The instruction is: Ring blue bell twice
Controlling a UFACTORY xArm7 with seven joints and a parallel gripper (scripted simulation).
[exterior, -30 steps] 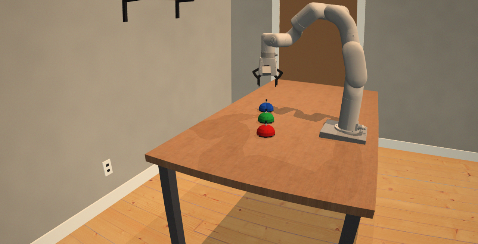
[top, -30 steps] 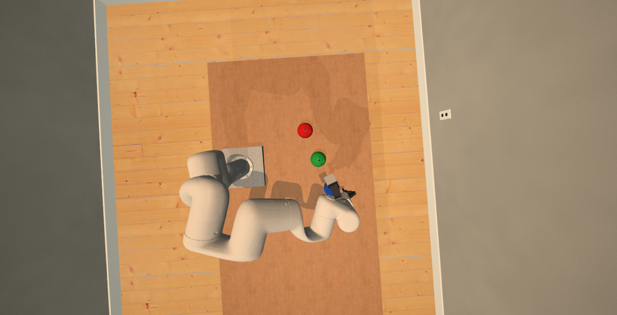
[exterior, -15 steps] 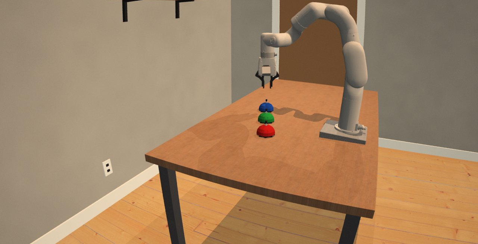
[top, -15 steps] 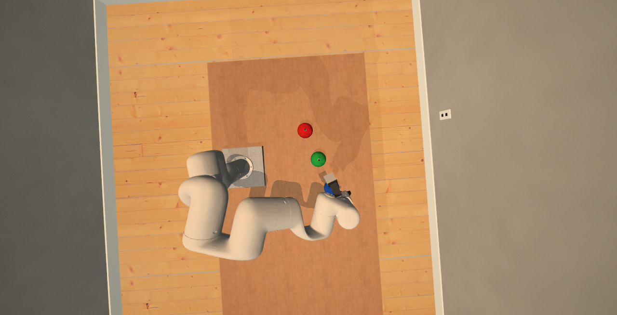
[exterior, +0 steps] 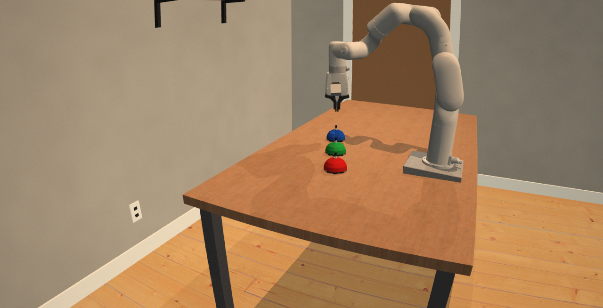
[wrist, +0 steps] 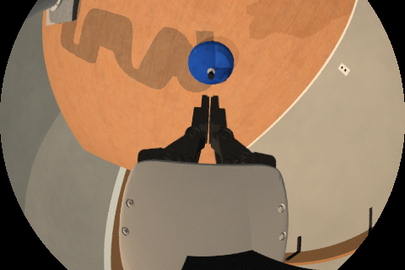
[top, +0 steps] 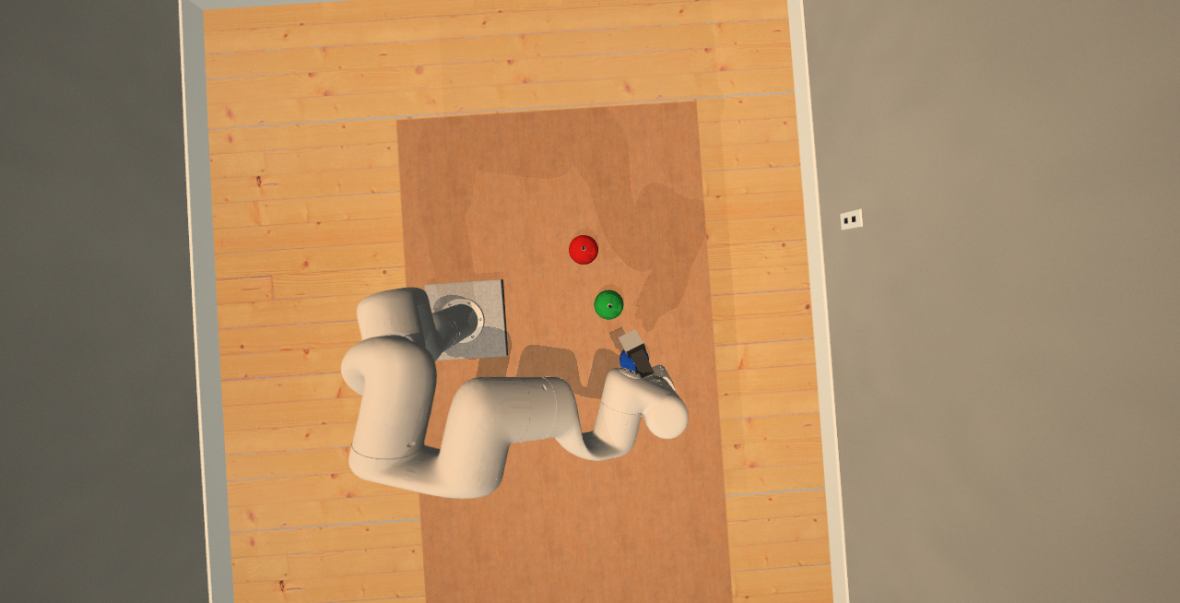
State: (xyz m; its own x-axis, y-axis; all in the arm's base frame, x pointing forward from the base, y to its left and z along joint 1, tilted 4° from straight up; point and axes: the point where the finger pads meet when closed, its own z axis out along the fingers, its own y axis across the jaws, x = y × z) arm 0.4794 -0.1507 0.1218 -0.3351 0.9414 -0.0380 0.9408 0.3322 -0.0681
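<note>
Right now the blue bell is 11 cm below my hand. Round my hand: red bell (12 cm behind, 33 cm to the left, 11 cm below); green bell (6 cm behind, 16 cm to the left, 11 cm below).
</note>
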